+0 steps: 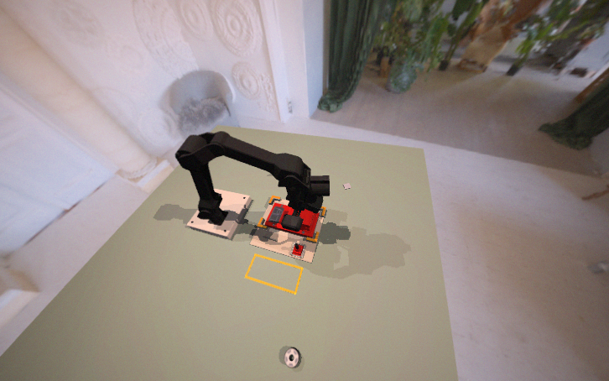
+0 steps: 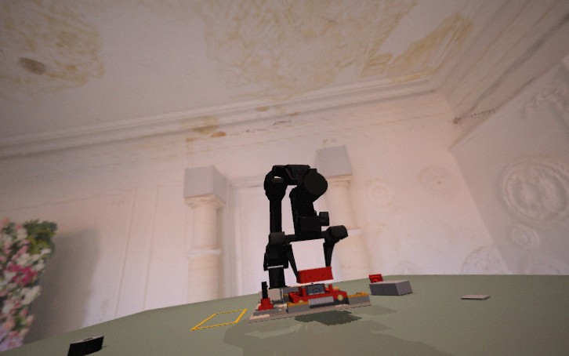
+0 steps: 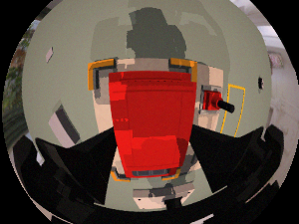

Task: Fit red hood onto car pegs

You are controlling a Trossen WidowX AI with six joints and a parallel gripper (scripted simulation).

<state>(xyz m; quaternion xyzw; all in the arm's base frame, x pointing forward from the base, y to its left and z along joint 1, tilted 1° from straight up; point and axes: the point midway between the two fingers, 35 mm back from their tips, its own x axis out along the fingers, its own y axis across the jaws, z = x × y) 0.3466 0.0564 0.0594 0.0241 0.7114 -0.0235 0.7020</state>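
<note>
My gripper tip is 40 mm above the grey engine block. From my gripper tip the other things lie so: small grey tile 220 mm to the left, 160 mm ahead, 60 mm below; red hood right at my gripper tip.
</note>
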